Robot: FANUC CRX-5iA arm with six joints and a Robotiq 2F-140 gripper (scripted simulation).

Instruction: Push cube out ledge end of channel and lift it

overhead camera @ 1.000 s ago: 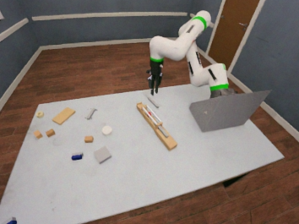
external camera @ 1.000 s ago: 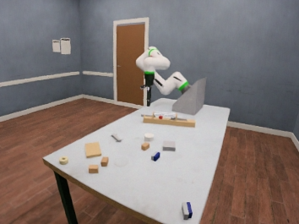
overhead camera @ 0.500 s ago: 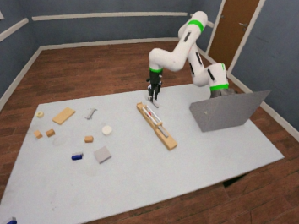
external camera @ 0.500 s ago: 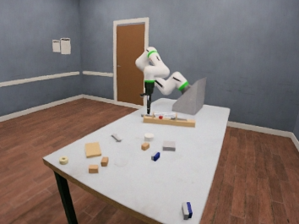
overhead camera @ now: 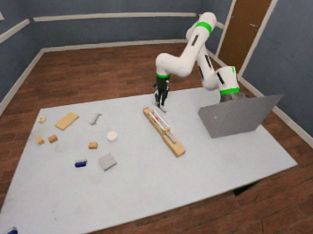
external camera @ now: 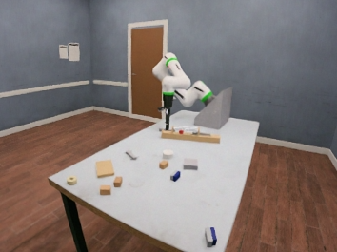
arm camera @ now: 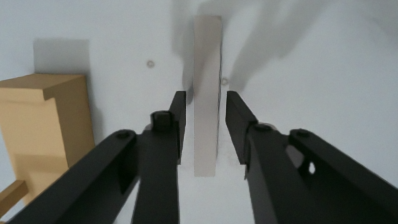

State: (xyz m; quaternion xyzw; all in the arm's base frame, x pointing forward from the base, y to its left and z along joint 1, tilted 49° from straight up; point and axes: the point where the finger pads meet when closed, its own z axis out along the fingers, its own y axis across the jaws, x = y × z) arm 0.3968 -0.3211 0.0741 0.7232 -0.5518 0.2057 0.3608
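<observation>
Now: the thin grey stick 40 mm below my hand. The rest, counted from my hand: red cube: 90 mm ahead, 160 mm to the left, 10 mm above; then tan channel: 80 mm ahead, 200 mm to the left, 10 mm above; then white disc: 410 mm ahead, 200 mm to the left, 30 mm below.
</observation>
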